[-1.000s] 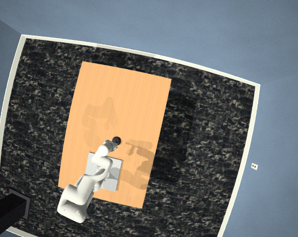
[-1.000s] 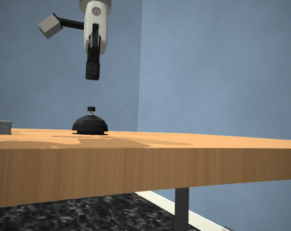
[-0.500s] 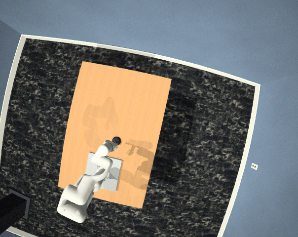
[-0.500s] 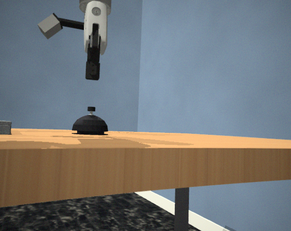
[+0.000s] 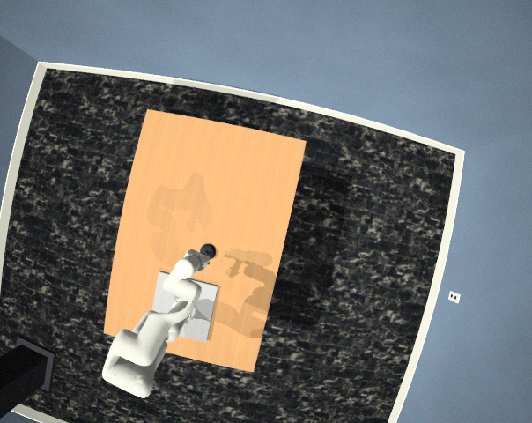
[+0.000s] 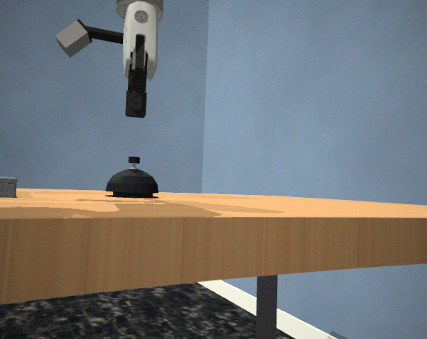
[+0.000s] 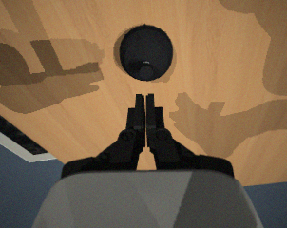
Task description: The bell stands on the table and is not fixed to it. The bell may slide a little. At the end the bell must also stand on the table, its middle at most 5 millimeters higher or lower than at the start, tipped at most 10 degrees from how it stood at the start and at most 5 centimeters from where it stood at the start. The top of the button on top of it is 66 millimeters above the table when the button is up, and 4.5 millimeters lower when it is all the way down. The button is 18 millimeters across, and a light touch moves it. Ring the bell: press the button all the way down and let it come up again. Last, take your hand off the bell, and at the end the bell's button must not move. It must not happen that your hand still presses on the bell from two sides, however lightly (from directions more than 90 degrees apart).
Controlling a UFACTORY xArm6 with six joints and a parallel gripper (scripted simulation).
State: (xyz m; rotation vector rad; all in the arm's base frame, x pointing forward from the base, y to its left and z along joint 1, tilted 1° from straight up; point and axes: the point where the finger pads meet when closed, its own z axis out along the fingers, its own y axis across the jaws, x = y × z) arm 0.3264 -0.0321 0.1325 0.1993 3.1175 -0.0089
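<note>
The black button lies 100 mm below my hand. The rest, counted from my hand: black dome bell 110 mm below.
</note>
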